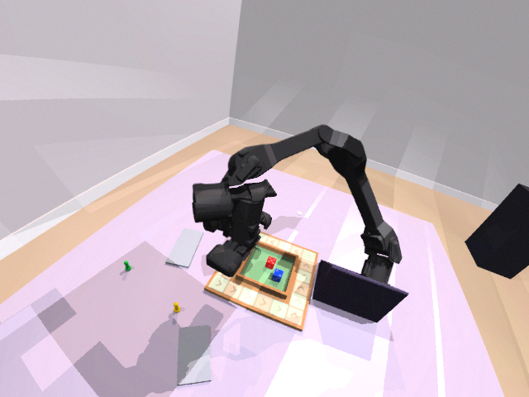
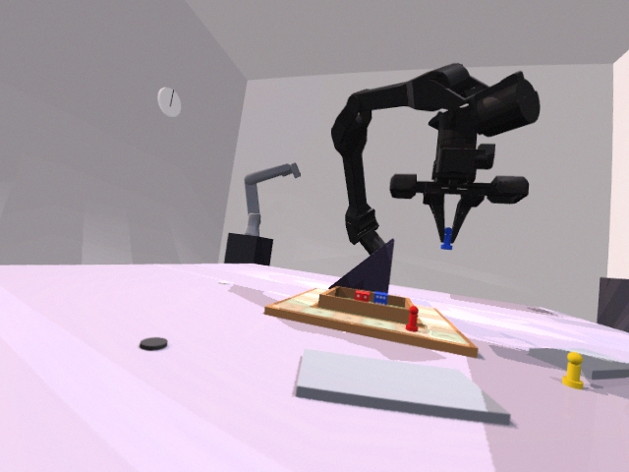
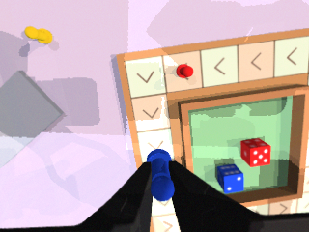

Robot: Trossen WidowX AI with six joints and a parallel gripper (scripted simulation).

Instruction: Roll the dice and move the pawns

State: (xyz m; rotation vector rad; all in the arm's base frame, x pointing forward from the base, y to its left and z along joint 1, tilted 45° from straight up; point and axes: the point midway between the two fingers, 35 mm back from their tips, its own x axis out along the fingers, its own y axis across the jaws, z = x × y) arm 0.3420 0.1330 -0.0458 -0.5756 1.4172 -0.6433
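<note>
The green tray lies 60 mm behind my gripper tip, 110 mm to the right of it and 140 mm below it. From my gripper tip the other things lie so: blue pawn: 10 mm above; yellow pawn: 100 mm ahead, 120 mm to the left, 130 mm below; red pawn: 50 mm ahead, 40 mm to the right, 120 mm below.
</note>
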